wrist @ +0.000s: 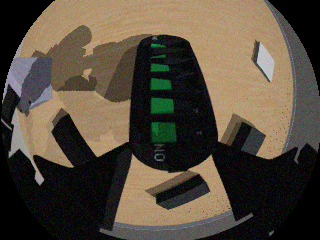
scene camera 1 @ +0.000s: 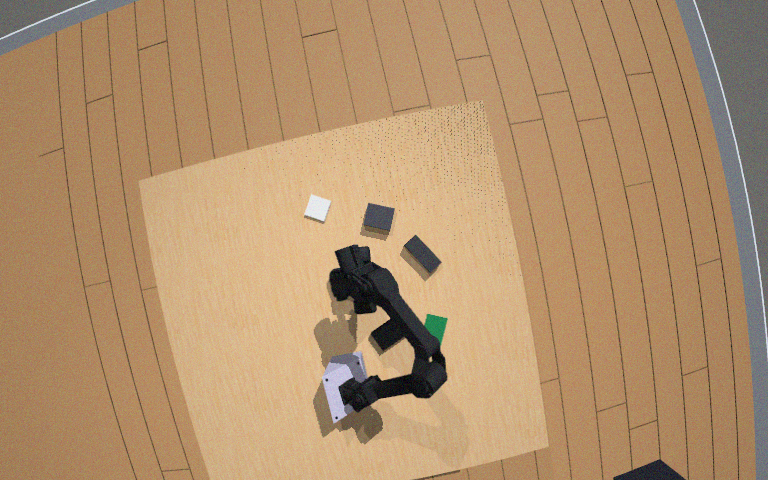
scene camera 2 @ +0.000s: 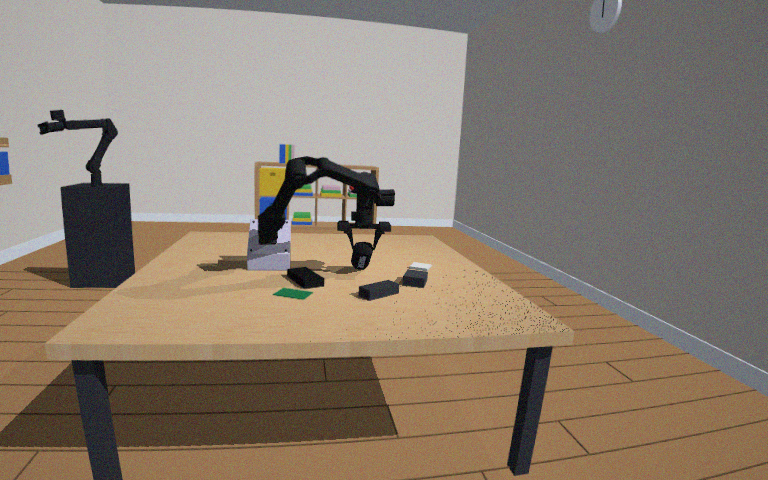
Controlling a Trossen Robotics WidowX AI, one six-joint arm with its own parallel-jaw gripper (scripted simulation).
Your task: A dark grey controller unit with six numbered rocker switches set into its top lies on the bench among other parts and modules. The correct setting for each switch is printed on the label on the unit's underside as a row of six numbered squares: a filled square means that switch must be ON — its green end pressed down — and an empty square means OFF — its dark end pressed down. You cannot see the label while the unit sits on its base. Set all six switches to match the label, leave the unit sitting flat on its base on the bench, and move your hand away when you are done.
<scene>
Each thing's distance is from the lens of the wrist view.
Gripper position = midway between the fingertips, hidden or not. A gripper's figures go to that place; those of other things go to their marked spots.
gripper point(wrist: 173, 147): 10 cm
black block point(wrist: 66, 134): 25 cm
</scene>
